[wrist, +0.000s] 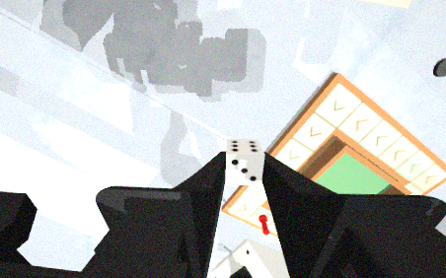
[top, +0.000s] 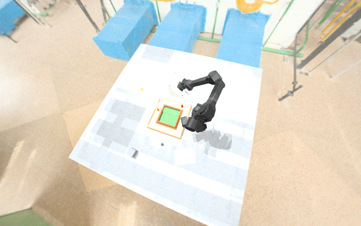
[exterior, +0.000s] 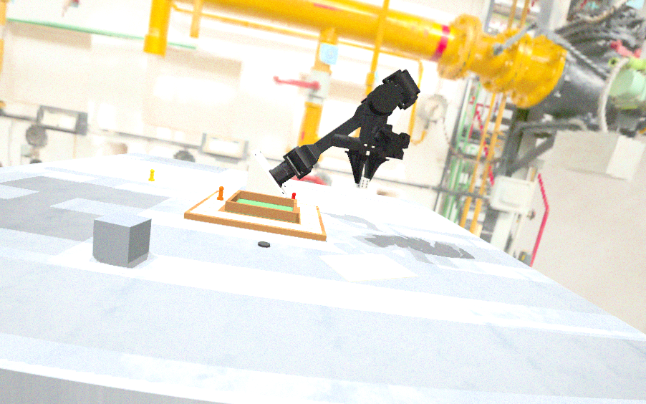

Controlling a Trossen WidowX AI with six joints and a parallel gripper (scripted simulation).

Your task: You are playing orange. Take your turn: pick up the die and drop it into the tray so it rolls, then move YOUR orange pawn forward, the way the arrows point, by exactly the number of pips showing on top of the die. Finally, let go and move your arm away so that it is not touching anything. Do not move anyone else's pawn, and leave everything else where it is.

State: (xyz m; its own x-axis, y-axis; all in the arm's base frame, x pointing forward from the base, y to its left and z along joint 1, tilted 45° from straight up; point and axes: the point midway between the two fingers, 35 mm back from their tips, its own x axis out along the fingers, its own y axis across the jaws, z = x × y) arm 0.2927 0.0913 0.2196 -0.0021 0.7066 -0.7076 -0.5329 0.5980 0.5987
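Now: gripper tip 40 mm past the orange pawn, 330 mm to the left of it and 90 mm above it. The rest, counted from my gripper tip: red pawn: 130 mm behind, 150 mm to the right, 90 mm below; then grey cube: 330 mm ahead, 370 mm to the right, 90 mm below; then white die: right at my gripper tip.
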